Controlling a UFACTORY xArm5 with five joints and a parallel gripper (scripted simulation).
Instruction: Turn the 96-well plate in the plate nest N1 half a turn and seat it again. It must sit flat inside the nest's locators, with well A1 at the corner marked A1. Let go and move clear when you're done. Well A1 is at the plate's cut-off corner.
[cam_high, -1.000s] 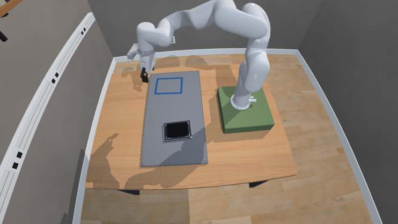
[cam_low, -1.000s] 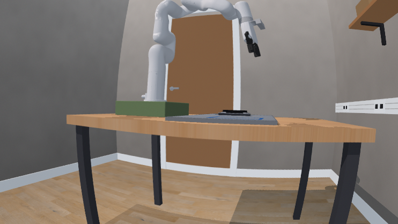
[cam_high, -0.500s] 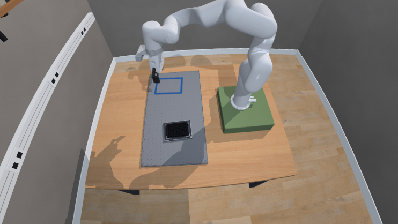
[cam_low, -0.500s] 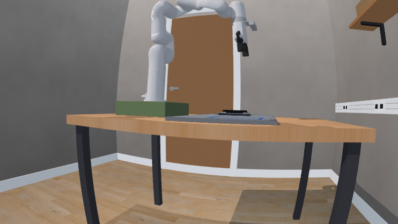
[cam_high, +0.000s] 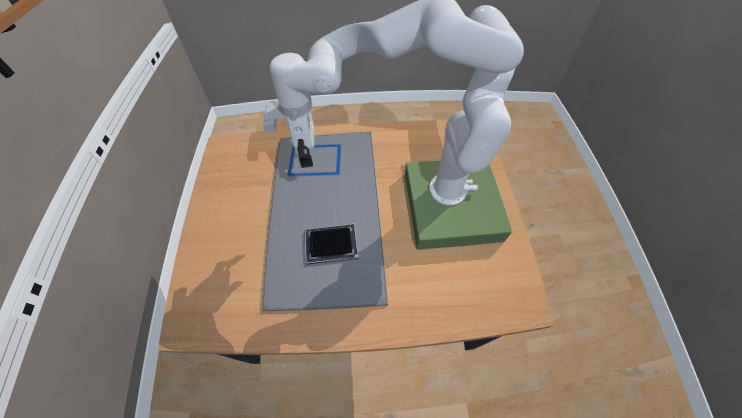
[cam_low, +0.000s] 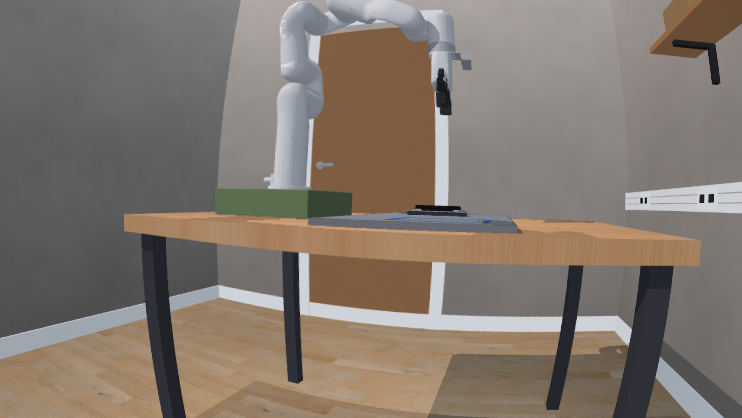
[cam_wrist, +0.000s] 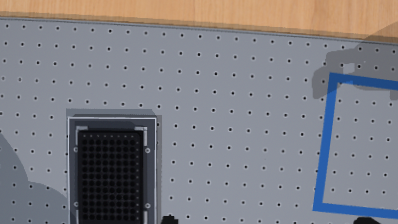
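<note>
Now: hand 260 mm above the black 96-well plate, 150 mm to the right of it and 40 mm past it. Also, from my hand: plate nest N1 (270 mm below, 150 mm to the left, 40 mm behind).
</note>
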